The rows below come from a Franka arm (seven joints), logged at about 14 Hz.
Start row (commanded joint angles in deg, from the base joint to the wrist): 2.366, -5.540, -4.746, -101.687, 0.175, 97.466, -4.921
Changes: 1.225, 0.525, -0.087, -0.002, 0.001, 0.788, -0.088; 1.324, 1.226, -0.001, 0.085, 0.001, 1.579, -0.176; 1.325, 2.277, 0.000, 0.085, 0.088, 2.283, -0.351; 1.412, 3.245, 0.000, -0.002, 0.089, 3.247, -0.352; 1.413, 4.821, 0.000, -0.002, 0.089, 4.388, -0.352; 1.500, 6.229, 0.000, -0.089, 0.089, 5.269, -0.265; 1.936, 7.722, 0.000, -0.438, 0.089, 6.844, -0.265
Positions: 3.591, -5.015, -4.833, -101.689, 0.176, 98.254, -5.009; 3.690, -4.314, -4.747, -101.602, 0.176, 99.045, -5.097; 3.691, -3.263, -4.746, -101.602, 0.263, 99.749, -5.272; 3.778, -2.295, -4.746, -101.689, 0.264, 100.713, -5.273; 3.779, -0.719, -4.746, -101.689, 0.264, 101.854, -5.273; 3.866, 0.689, -4.746, -101.776, 0.264, 102.735, -5.186; 4.302, 2.182, -4.746, -102.125, 0.264, 104.310, -5.186
